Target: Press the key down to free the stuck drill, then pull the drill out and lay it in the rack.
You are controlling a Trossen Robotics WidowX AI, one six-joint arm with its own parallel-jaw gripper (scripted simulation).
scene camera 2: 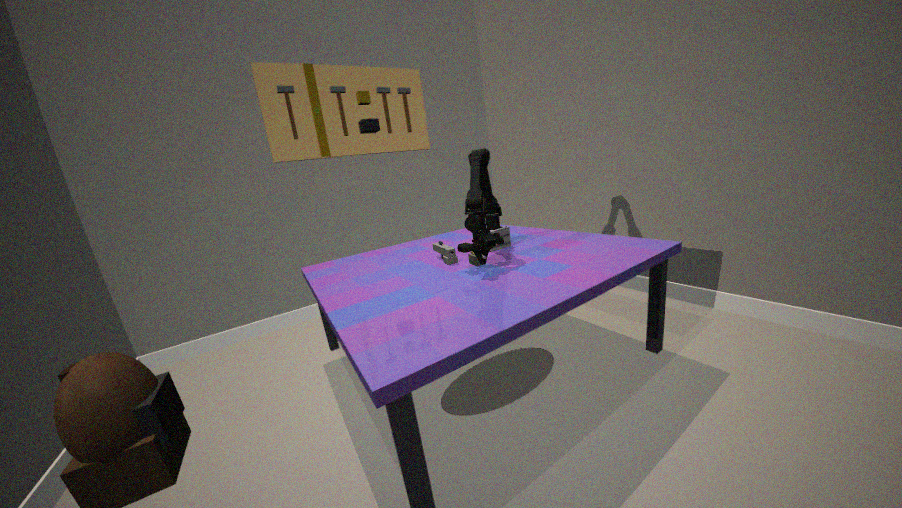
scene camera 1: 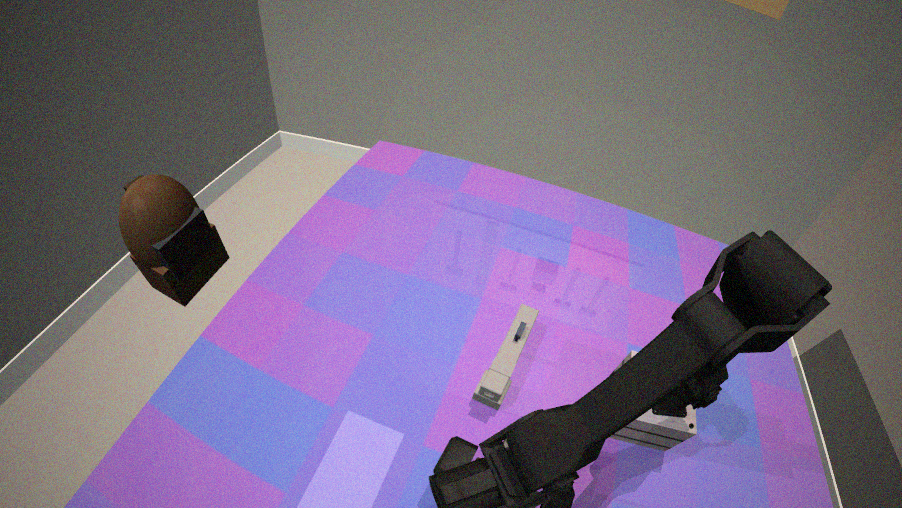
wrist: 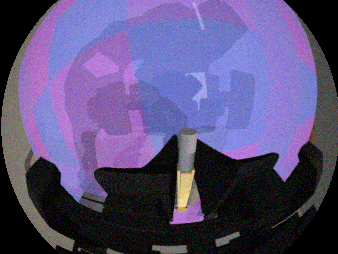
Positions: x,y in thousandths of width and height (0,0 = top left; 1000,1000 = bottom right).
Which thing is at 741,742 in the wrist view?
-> The gripper.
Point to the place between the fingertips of the gripper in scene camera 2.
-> At 536,521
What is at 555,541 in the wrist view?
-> A drill.
